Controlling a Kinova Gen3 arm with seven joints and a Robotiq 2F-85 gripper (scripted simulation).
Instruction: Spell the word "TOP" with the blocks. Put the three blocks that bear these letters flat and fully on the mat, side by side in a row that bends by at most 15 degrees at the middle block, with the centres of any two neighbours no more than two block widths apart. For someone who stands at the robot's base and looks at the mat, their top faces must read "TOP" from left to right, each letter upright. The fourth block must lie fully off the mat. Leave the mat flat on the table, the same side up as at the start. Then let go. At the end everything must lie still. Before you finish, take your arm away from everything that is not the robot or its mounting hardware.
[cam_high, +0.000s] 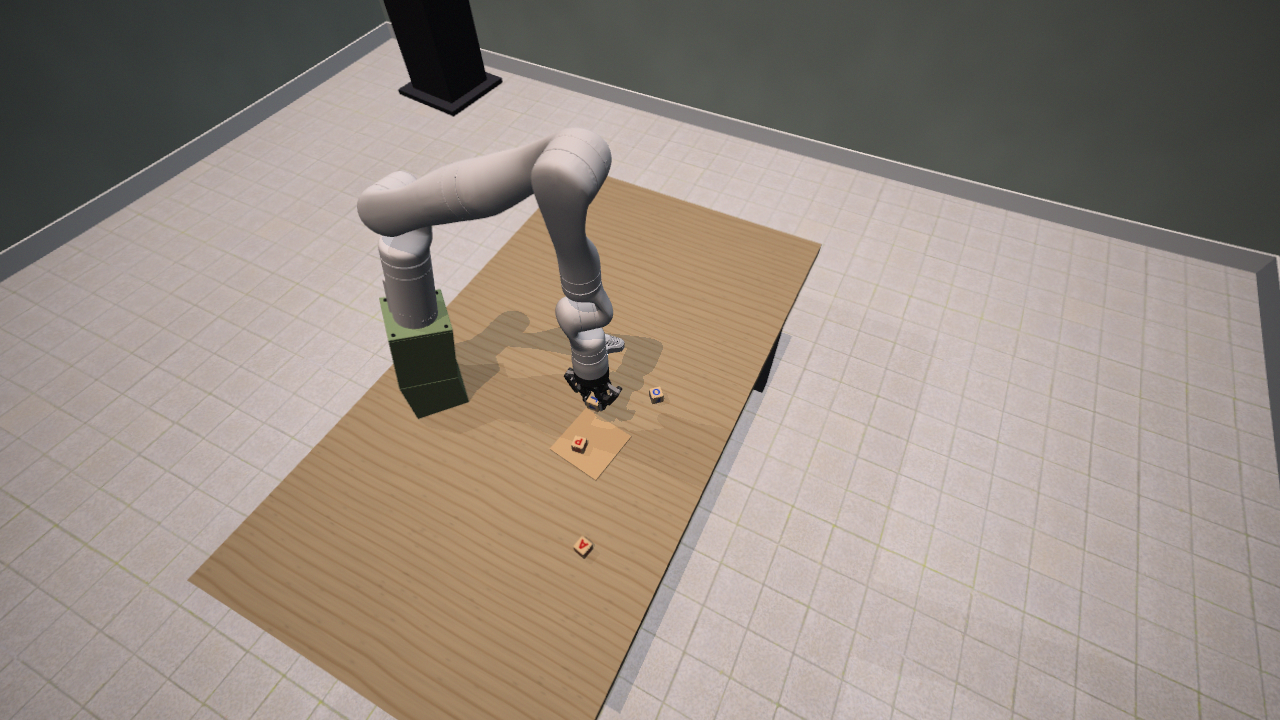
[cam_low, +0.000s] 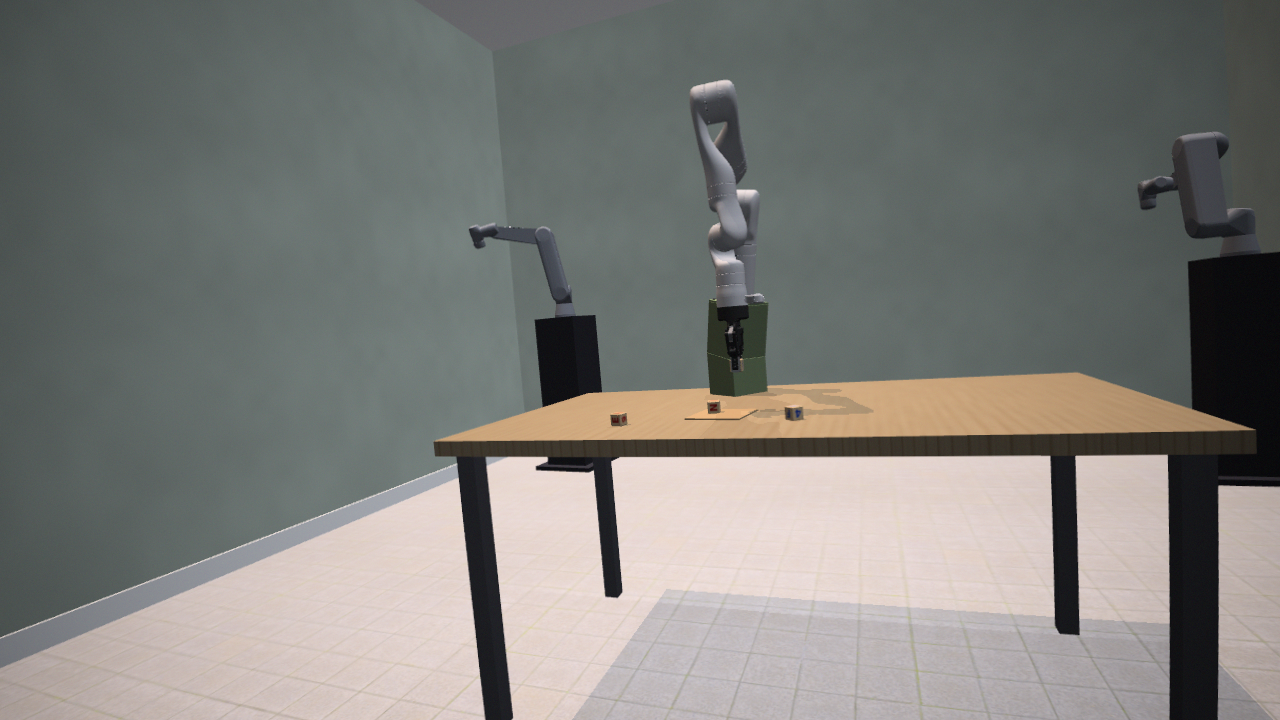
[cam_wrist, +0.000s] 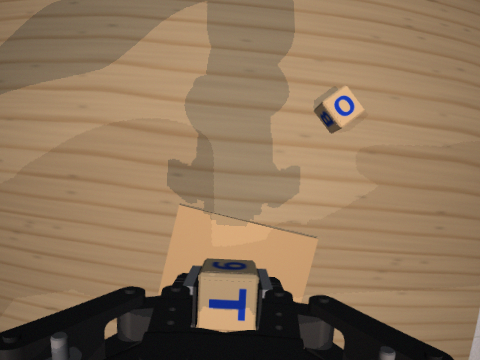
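Right now my hand is 120 mm above the tan mat, 40 mm to the left of it and 10 mm short of it.
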